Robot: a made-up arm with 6 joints. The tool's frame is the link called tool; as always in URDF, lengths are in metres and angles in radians. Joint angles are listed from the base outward. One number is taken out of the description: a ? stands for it. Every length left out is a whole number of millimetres.
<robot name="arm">
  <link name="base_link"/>
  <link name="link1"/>
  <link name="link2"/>
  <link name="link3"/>
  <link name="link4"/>
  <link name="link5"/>
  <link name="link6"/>
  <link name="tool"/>
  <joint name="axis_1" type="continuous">
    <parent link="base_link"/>
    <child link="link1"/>
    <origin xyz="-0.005 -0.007 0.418"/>
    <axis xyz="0 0 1"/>
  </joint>
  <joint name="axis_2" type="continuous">
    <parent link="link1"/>
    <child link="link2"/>
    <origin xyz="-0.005 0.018 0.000" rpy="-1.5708 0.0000 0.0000"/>
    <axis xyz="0 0 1"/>
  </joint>
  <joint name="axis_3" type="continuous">
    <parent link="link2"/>
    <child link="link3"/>
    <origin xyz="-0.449 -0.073 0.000"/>
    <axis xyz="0 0 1"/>
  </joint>
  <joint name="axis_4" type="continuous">
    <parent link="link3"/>
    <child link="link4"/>
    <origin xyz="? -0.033 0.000" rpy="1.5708 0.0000 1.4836"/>
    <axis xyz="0 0 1"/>
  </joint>
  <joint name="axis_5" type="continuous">
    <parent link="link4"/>
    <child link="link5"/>
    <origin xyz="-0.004 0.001 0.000" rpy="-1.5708 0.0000 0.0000"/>
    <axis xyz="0 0 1"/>
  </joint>
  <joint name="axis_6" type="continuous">
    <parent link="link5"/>
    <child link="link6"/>
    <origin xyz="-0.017 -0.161 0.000" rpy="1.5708 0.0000 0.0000"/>
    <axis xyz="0 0 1"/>
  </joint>
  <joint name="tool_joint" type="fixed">
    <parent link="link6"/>
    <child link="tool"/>
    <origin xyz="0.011 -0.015 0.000" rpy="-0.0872 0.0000 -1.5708"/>
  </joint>
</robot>
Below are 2 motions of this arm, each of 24 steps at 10 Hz.
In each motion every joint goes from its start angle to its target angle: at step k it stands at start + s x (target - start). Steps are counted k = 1, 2, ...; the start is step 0. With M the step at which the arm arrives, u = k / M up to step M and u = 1 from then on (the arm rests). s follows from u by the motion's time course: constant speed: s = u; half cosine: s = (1 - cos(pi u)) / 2; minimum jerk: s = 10 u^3 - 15 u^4 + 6 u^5.
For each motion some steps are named. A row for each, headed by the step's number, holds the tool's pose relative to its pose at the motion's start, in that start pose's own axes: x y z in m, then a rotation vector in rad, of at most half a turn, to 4 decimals.
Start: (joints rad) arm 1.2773 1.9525 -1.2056 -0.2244 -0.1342 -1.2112
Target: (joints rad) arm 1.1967 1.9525 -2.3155 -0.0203 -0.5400 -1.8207
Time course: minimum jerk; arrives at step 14
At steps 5, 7, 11, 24:
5: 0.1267 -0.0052 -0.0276 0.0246 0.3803 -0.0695
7: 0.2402 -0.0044 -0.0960 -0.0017 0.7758 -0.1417
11: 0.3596 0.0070 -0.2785 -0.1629 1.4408 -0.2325
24: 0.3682 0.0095 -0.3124 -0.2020 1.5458 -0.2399

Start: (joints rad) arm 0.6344 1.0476 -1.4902 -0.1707 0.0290 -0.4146
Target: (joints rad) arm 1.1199 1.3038 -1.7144 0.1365 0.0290 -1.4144
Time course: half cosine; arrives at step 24
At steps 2, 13, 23, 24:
2: -0.0013 -0.0007 0.0019 0.0036 -0.0058 -0.0084
13: -0.0581 -0.0323 0.0541 0.1609 -0.1656 -0.2754
23: -0.1199 -0.0686 0.0769 0.3332 -0.2475 -0.4765
24: -0.1205 -0.0690 0.0770 0.3351 -0.2481 -0.4785

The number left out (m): 0.249
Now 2 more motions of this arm.
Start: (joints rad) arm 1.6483 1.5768 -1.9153 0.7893 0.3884 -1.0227
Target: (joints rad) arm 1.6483 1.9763 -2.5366 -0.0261 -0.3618 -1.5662
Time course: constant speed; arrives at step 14
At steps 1, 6, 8, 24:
1: 0.0126 -0.0063 0.0079 0.0238 0.0697 -0.0914
6: 0.0594 -0.0431 0.0328 0.1441 0.4234 -0.5499
8: 0.0686 -0.0581 0.0367 0.1926 0.5685 -0.7318
24: 0.0592 -0.0903 0.0350 0.3416 1.0215 -1.2603

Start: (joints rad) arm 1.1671 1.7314 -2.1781 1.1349 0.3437 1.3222
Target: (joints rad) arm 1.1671 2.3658 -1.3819 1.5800 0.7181 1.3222
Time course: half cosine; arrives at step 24
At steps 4, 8, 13, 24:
4: 0.0323 -0.0412 0.0135 0.0536 0.0745 0.0652
8: 0.1258 -0.1479 0.0301 0.2021 0.2629 0.2525
13: 0.2911 -0.3003 -0.0035 0.4674 0.5298 0.6014
24: 0.4901 -0.4258 -0.1403 0.8622 0.7538 1.1138

